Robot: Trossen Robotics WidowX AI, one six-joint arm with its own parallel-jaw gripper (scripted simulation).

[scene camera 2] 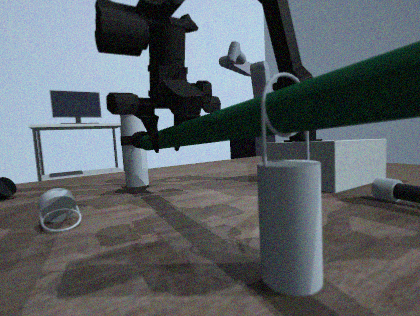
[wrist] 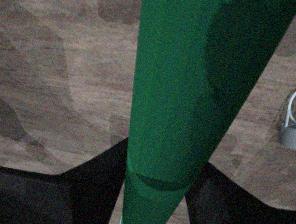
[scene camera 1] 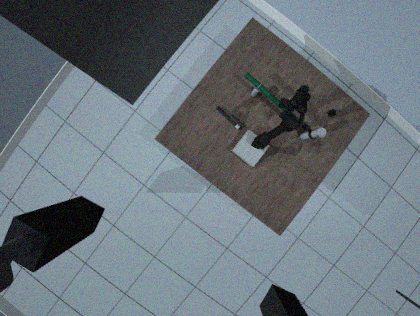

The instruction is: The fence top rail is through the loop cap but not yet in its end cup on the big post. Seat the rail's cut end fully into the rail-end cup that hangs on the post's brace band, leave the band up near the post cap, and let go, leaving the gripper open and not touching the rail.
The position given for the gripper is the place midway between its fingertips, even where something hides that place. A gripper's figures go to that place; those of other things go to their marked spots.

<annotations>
The gripper (scene camera 2: 166,151) is 0.45 m from the lens. A green top rail (scene camera 2: 371,91): 0.15 m from the lens. A big post (scene camera 2: 135,159) is 0.66 m from the lens. A line post (scene camera 2: 289,191): 0.18 m from the lens. The marked spots on the line post and the green top rail are 0.08 m apart.
</annotations>
